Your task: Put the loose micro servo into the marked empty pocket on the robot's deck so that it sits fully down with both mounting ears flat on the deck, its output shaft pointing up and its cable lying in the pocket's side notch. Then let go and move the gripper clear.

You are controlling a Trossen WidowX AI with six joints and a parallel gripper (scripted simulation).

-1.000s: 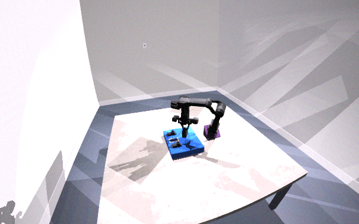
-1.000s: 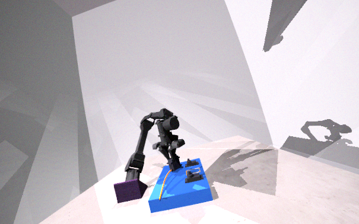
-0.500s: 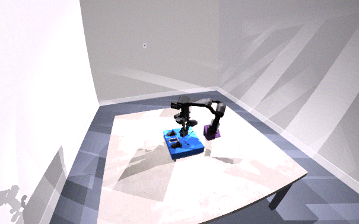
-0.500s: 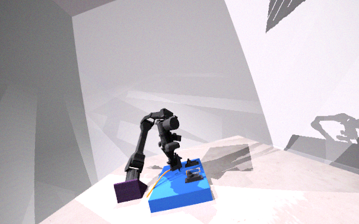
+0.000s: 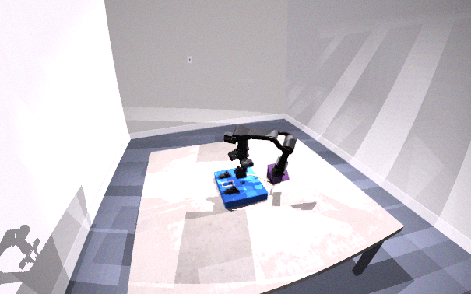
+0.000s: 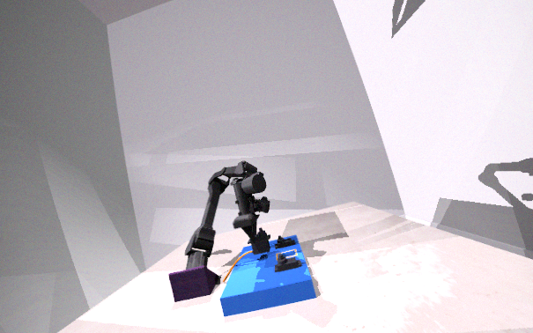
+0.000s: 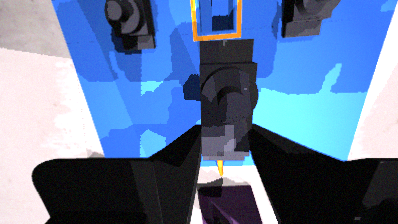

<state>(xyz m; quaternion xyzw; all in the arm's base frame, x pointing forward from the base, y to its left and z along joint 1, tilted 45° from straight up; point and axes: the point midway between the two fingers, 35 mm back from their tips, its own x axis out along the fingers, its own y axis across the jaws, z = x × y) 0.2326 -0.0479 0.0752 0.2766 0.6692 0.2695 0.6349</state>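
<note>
Right now my gripper tip is 100 mm above the blue deck and 10 mm past it.
</note>
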